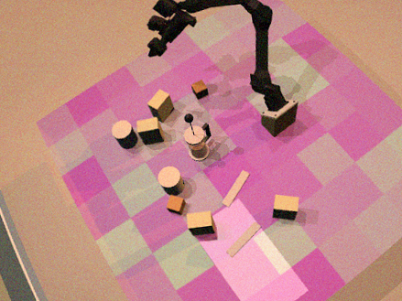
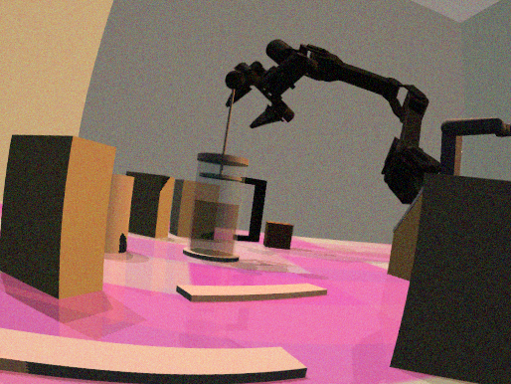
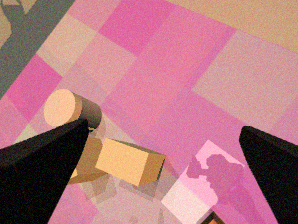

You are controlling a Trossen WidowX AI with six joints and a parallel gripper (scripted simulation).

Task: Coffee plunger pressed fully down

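Now: gripper tip 31 cm to the right of the coffee press, 15 cm above it and 7 cm short of it.
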